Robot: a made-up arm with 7 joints.
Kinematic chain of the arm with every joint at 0, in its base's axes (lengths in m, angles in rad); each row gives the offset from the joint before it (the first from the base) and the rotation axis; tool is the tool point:
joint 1: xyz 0 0 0.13 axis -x
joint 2: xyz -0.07 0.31 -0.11 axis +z
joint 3: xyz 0.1 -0.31 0 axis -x
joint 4: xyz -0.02 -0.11 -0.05 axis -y
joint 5: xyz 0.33 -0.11 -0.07 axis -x
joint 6: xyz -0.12 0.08 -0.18 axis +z
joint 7: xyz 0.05 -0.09 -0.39 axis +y
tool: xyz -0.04 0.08 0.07
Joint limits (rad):
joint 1: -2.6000..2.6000
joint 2: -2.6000..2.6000
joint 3: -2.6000..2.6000
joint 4: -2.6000..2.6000
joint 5: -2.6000..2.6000
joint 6: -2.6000..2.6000
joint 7: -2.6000..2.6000
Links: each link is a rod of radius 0.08 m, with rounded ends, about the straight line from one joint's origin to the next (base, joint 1, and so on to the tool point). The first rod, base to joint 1, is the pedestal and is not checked.
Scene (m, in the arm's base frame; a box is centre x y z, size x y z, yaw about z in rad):
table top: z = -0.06
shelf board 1: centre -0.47 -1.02 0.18 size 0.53 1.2 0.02 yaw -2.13
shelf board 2: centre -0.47 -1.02 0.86 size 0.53 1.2 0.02 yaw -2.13
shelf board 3: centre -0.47 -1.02 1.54 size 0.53 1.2 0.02 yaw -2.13
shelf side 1: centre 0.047 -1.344 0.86 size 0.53 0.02 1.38 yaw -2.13
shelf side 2: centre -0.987 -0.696 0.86 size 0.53 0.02 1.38 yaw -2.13
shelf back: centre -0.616 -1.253 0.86 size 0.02 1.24 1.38 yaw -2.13
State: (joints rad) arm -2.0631 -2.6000 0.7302 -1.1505 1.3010 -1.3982 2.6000
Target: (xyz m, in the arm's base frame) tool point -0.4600 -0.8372 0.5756
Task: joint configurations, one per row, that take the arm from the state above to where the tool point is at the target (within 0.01 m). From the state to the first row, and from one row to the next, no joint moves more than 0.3 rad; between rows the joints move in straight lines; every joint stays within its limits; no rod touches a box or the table.
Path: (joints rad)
1: -1.8135 -2.6000 0.9655 -1.2017 1.3228 -1.4649 2.5425
2: -1.5639 -2.6000 1.2008 -1.2528 1.3447 -1.5316 2.4850
3: -1.3143 -2.6000 1.4361 -1.3040 1.3665 -1.5983 2.4275
4: -1.2833 -2.5925 1.6645 -1.2211 1.4808 -1.6382 2.4082
5: -1.2522 -2.5850 1.8930 -1.1382 1.5950 -1.6780 2.3890
6: -1.2211 -2.5775 2.1214 -1.0553 1.7092 -1.7178 2.3697
7: -1.5002 -2.5690 1.8921 -1.0761 1.6533 -1.6531 2.4241
8: -1.7793 -2.5605 1.6627 -1.0970 1.5975 -1.5884 2.4784

